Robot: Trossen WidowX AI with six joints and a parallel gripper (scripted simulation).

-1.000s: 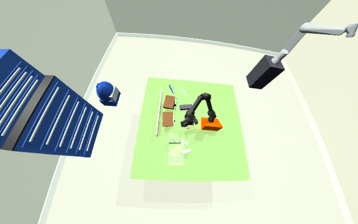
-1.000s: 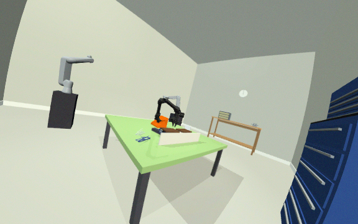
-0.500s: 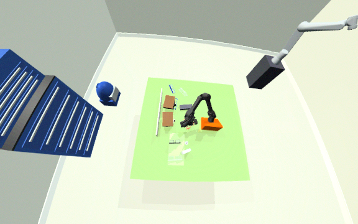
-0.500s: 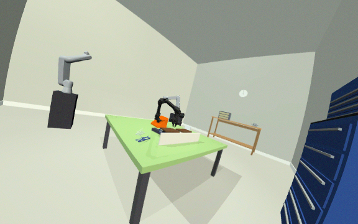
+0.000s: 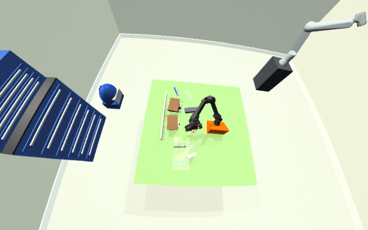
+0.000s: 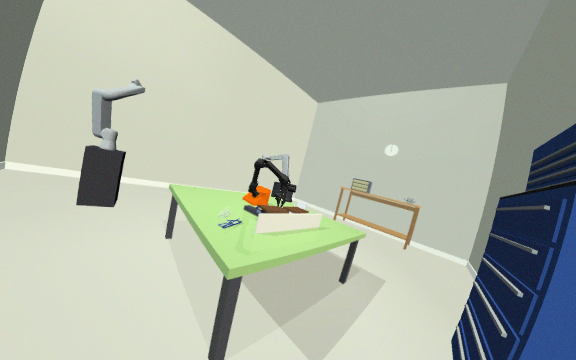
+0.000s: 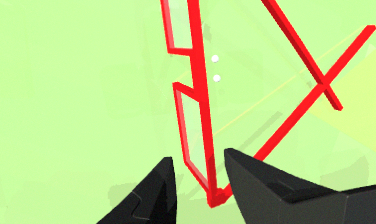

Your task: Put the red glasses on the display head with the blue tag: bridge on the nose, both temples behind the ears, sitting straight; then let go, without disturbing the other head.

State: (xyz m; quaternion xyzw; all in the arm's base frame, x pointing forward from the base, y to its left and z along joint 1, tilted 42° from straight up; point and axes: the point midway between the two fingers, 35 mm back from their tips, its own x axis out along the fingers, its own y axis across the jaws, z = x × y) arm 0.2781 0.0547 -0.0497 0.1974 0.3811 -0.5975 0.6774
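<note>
The white peg lies 190 mm to the left of my gripper tip, 20 mm below it and 10 mm behind it. Also, from my gripper tip: display head 200 mm ahead, 50 mm to the right, 10 mm above; long white panel 340 mm ahead, 160 mm to the right, 10 mm above; dark case 260 mm to the right, 30 mm below, 20 mm ahead.
</note>
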